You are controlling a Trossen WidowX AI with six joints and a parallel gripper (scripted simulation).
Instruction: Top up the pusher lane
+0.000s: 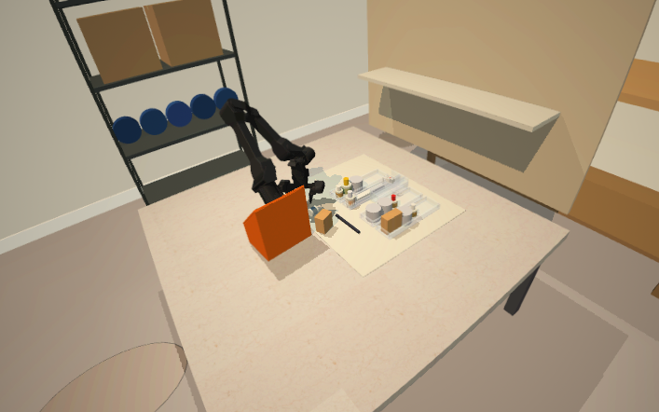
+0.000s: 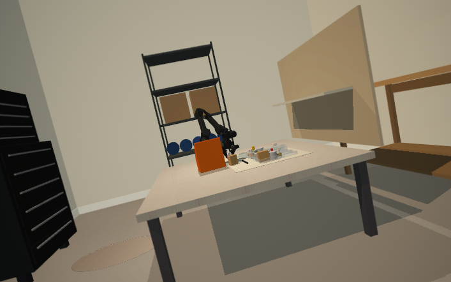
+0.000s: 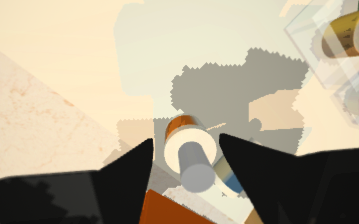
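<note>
Now: gripper tip 60 mm short of the black stick, 210 mm to the left of it and 20 mm above it. Also, from my gripper tip: tan box: 20 mm behind, 170 mm to the right, 10 mm above.
</note>
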